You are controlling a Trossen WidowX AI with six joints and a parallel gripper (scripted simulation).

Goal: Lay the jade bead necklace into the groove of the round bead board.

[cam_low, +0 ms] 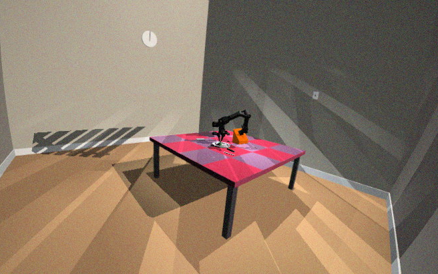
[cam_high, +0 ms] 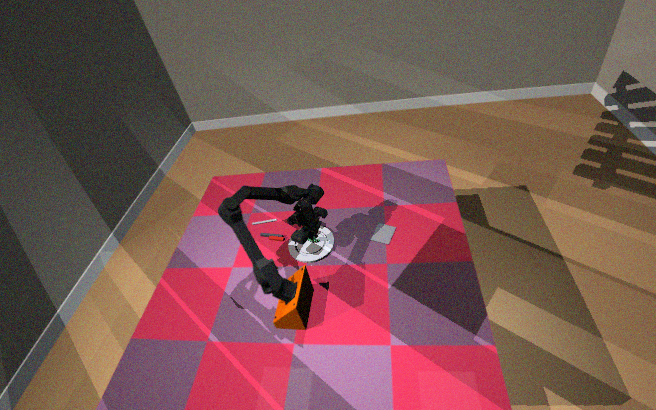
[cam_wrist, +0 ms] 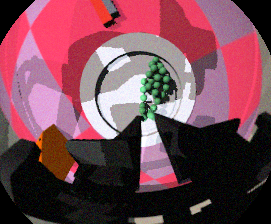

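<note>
Right now the round white bead board is 20 mm to the left of my gripper tip and 30 mm below it. Also, from my gripper tip: red-handled tool: 50 mm ahead, 190 mm to the left, 30 mm below; flat grey pad: 40 mm ahead, 290 mm to the right, 40 mm below; thin white rod: 150 mm ahead, 260 mm to the left, 40 mm below.
</note>
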